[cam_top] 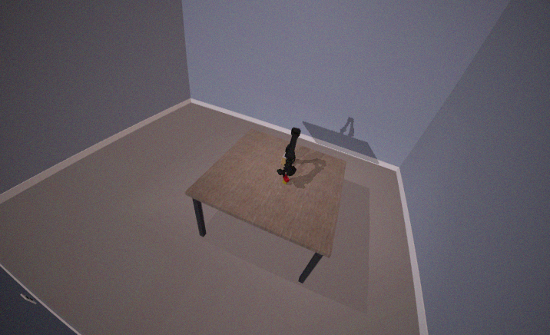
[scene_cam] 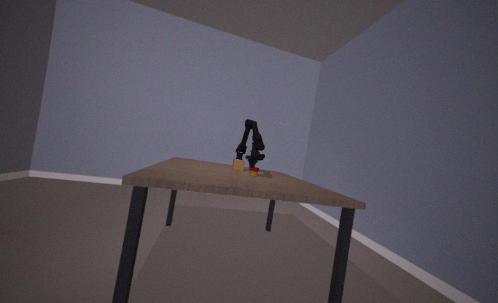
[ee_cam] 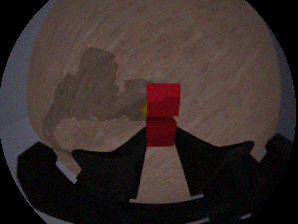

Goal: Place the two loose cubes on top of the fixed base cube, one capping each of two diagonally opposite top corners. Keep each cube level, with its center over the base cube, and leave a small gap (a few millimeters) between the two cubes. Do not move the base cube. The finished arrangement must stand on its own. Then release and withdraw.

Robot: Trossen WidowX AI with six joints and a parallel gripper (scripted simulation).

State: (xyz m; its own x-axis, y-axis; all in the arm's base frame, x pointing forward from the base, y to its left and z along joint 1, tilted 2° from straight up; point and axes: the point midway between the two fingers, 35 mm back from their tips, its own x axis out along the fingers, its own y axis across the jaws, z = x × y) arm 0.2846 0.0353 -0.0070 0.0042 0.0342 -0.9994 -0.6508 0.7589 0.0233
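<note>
Right now my gripper tip is right at the red cube. The rest, counted from my gripper tip: yellow cube: 40 mm below, 10 mm to the left, 10 mm ahead.
</note>
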